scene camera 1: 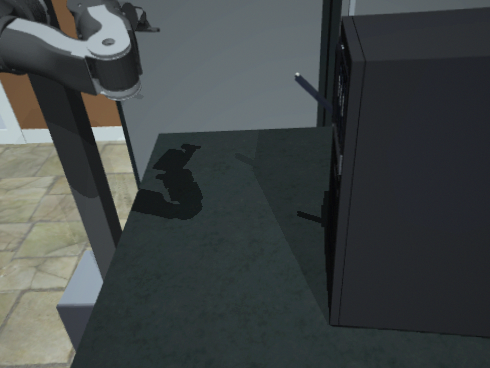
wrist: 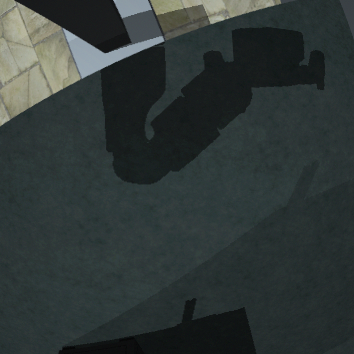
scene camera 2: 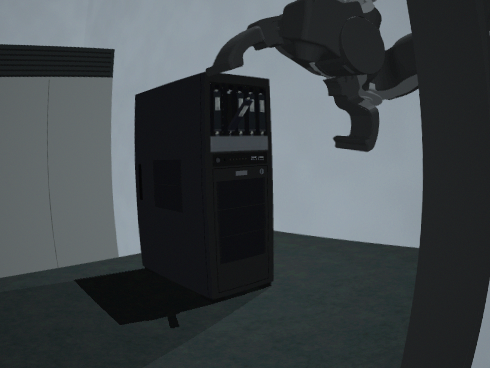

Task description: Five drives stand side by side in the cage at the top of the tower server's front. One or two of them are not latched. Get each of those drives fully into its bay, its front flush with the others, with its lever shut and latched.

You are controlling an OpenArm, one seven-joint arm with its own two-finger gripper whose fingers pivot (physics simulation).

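Note:
The tower server [scene camera 1: 415, 190] [scene camera 2: 172, 125] stands upright on the table. In the scene camera 2 view, five drives stand side by side in the cage at its top front. A lever [scene camera 1: 312, 91] [scene camera 2: 241, 116] sticks out and up from the front; it appears to belong to the second drive from the left in that view. The other four levers look upright against their drives. Whether every drive front is flush is too small and dark to tell. My gripper [scene camera 1: 149, 63] [scene camera 2: 272, 107] is open and empty, held out in front of the tower, apart from it. Its fingers do not show in the wrist view.
The dark green table [scene camera 1: 215, 280] [scene camera 2: 340, 295] [wrist: 125, 245] carries shadows of the arm, tower and lever. A grey cabinet [scene camera 2: 30, 165] stands left of the tower in the scene camera 2 view. A dark post [scene camera 1: 75, 150] [scene camera 2: 450, 200] stands at the table's edge on the arm's side.

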